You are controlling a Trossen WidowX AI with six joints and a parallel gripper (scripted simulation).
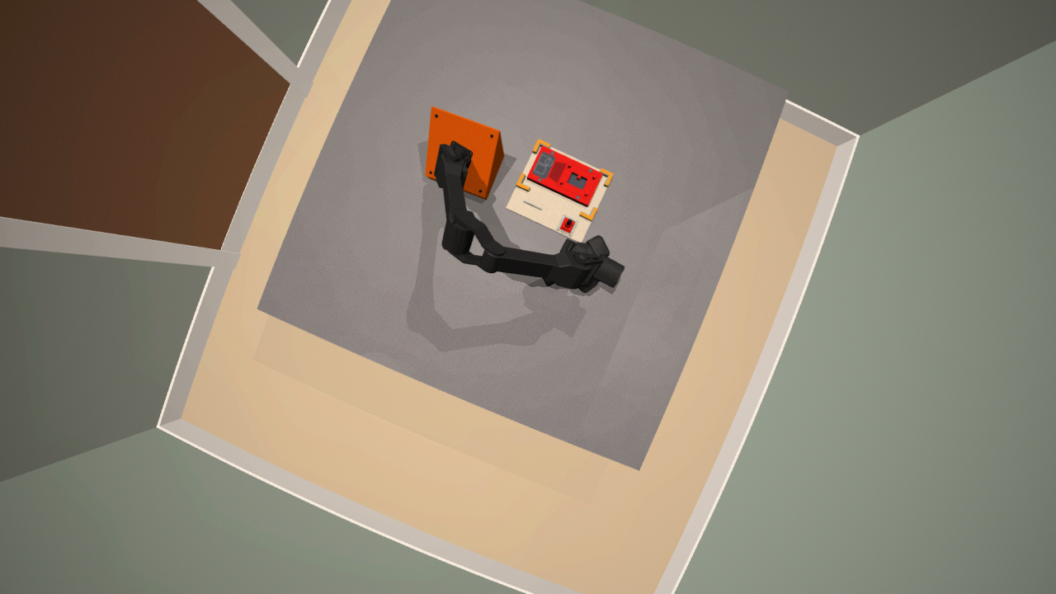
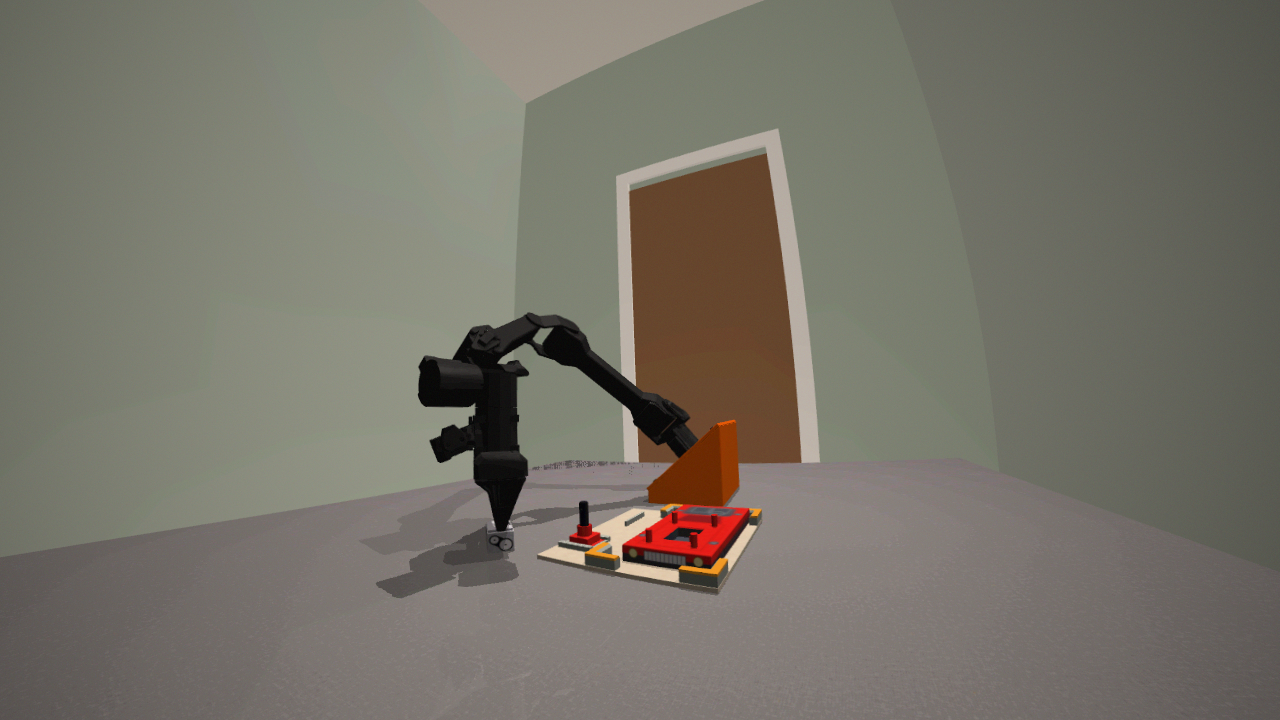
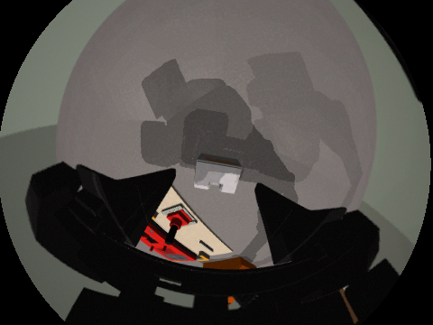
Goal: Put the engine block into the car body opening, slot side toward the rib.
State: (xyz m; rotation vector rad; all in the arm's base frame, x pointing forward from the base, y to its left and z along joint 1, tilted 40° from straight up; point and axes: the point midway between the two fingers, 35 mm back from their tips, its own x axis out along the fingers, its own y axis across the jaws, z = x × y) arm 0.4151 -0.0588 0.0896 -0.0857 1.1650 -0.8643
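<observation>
My gripper tip is 2 cm above the engine block.
</observation>
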